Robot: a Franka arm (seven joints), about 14 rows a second.
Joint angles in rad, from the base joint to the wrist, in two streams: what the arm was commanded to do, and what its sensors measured. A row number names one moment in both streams.
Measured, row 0:
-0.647, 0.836, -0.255, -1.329, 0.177, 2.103, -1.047
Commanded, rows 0 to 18:
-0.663, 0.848, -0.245, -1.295, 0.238, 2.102, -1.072
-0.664, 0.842, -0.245, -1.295, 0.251, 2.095, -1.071
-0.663, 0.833, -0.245, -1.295, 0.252, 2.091, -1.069
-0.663, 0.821, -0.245, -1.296, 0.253, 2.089, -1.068
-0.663, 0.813, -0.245, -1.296, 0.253, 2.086, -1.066
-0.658, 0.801, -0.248, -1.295, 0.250, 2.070, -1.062
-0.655, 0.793, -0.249, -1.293, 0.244, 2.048, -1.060
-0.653, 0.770, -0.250, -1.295, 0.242, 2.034, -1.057
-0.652, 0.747, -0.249, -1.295, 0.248, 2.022, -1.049
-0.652, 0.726, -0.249, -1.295, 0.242, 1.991, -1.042
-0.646, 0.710, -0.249, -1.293, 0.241, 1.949, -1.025
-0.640, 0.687, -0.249, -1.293, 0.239, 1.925, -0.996
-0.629, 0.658, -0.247, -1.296, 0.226, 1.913, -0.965
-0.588, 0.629, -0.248, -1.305, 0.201, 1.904, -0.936
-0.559, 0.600, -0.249, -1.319, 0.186, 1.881, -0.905
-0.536, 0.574, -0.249, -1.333, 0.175, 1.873, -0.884
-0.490, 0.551, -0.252, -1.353, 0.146, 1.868, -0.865
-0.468, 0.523, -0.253, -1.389, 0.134, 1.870, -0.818
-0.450, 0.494, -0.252, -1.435, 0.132, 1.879, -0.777
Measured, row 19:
-0.485, 0.574, -0.248, -1.320, 0.157, 1.869, -0.837
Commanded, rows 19 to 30:
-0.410, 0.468, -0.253, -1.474, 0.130, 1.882, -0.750
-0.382, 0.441, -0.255, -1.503, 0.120, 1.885, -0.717
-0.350, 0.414, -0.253, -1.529, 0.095, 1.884, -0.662
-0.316, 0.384, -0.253, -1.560, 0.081, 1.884, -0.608
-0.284, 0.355, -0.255, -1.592, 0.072, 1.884, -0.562
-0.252, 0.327, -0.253, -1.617, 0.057, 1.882, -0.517
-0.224, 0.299, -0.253, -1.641, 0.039, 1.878, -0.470
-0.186, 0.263, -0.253, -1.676, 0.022, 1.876, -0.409
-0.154, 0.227, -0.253, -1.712, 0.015, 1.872, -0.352
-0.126, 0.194, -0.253, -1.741, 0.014, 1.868, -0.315
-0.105, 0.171, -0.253, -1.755, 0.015, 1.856, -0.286
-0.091, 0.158, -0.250, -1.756, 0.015, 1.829, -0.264
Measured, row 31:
-0.121, 0.236, -0.245, -1.688, 0.035, 1.856, -0.316
